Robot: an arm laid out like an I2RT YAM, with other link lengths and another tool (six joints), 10 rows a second.
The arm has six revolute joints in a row. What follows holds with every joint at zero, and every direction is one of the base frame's.
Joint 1 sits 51.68 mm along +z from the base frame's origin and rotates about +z.
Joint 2 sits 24.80 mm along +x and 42.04 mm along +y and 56.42 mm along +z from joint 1 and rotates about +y.
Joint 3 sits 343.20 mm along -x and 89.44 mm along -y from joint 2 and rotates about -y.
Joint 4 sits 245.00 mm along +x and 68.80 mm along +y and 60.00 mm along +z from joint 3 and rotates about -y.
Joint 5 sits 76.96 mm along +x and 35.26 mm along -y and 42.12 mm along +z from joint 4 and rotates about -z.
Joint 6 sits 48.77 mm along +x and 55.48 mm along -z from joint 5 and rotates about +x.
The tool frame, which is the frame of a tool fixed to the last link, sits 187.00 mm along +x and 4.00 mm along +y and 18.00 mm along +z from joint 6; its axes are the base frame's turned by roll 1.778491, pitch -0.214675 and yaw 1.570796 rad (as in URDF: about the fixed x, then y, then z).
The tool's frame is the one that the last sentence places.
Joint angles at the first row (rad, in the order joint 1, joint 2, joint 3, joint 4, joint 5, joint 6):
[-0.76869 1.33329 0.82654 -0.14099 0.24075 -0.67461]
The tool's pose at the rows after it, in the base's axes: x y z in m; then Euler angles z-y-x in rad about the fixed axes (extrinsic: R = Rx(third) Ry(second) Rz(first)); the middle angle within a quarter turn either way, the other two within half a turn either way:
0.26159 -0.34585 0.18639 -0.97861 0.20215 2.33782
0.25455 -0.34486 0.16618 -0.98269 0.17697 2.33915
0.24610 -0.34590 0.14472 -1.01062 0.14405 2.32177
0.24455 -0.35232 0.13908 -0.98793 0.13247 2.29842
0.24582 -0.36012 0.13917 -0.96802 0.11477 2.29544
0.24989 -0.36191 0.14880 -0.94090 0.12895 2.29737
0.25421 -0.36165 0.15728 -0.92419 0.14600 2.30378
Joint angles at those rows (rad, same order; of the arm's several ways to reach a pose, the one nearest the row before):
[-0.76963 1.31676 0.78158 -0.08620 0.28579 -0.69247]
[-0.76748 1.32918 0.71713 -0.02411 0.30802 -0.69335]
[-0.76714 1.35121 0.64022 0.07046 0.33922 -0.72848]
[-0.76783 1.37613 0.60736 0.14613 0.36278 -0.72126]
[-0.76767 1.40326 0.62658 0.14997 0.38328 -0.70311]
[-0.76786 1.39589 0.65607 0.12124 0.37486 -0.67744]
[-0.76733 1.38668 0.68416 0.08806 0.36079 -0.65828]

